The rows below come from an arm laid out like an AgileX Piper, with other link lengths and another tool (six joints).
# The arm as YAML. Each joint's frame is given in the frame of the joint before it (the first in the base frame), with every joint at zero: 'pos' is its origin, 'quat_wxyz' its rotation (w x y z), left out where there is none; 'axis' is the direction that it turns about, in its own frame. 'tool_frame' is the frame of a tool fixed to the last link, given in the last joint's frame.
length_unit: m
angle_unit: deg
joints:
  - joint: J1
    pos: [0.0, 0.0, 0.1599]
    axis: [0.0, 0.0, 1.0]
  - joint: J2
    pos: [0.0, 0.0, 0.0]
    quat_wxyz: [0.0, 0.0, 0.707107, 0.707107]
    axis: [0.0, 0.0, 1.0]
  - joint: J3
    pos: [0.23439, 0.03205, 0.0]
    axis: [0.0, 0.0, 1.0]
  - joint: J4
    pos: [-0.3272, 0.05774, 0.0]
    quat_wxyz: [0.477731, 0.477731, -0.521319, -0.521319]
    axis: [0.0, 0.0, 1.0]
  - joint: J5
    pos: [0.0, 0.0, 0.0]
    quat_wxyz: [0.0, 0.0, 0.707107, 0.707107]
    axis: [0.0, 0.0, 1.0]
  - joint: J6
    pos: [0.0, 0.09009, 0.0]
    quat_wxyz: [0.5, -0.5, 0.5, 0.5]
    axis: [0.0, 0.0, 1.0]
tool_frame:
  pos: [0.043, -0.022, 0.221]
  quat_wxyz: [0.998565, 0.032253, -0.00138, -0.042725]
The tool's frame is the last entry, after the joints.
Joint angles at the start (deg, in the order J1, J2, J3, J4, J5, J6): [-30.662, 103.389, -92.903, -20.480, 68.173, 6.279]
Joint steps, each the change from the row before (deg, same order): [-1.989, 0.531, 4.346, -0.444, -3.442, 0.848]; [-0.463, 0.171, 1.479, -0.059, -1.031, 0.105]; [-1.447, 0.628, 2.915, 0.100, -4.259, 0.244]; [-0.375, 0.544, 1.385, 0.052, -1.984, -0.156]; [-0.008, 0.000, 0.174, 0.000, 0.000, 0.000]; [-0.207, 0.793, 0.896, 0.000, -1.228, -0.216]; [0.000, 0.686, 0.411, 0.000, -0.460, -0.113]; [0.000, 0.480, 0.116, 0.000, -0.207, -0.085]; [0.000, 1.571, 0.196, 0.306, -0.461, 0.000]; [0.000, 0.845, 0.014, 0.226, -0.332, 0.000]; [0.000, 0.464, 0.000, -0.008, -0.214, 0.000]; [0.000, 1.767, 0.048, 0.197, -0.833, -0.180]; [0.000, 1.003, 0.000, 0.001, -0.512, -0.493]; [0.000, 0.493, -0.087, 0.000, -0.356, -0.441]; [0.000, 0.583, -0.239, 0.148, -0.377, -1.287]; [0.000, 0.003, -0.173, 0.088, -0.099, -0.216]
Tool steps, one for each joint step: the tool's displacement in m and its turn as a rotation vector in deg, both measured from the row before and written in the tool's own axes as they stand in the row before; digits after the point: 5 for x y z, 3 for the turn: [0.00533, 0.02146, 0.02987, -1.809, 0.317, 0.871]; [-0.00059, 0.00743, 0.00965, -0.676, -0.075, -0.026]; [0.00067, 0.00653, 0.02232, 0.432, -0.355, 0.521]; [-0.00324, 0.00366, 0.01159, 0.039, -0.344, -0.350]; [-0.00043, 0.00138, 0.00084, -0.167, -0.027, -0.043]; [-0.00370, 0.00474, 0.01059, -0.431, -0.300, -0.511]; [-0.00351, 0.00399, 0.00703, -0.573, -0.225, -0.423]; [-0.00194, 0.00206, 0.00411, -0.354, -0.124, -0.253]; [-0.00699, 0.00705, 0.01268, -1.213, -0.585, -0.302]; [-0.00373, 0.00265, 0.00647, -0.485, -0.347, -0.093]; [-0.00145, 0.00115, 0.00345, -0.224, -0.087, -0.131]; [-0.00673, 0.00490, 0.01346, -0.887, -0.533, -0.539]; [-0.00339, 0.00202, 0.00750, -0.435, -0.243, -0.755]; [-0.00149, -0.00044, 0.00331, -0.027, -0.119, -0.546]; [-0.00221, -0.00187, 0.00342, 0.053, -0.272, -1.276]; [0.00013, -0.00205, -0.00071, 0.259, -0.040, -0.114]
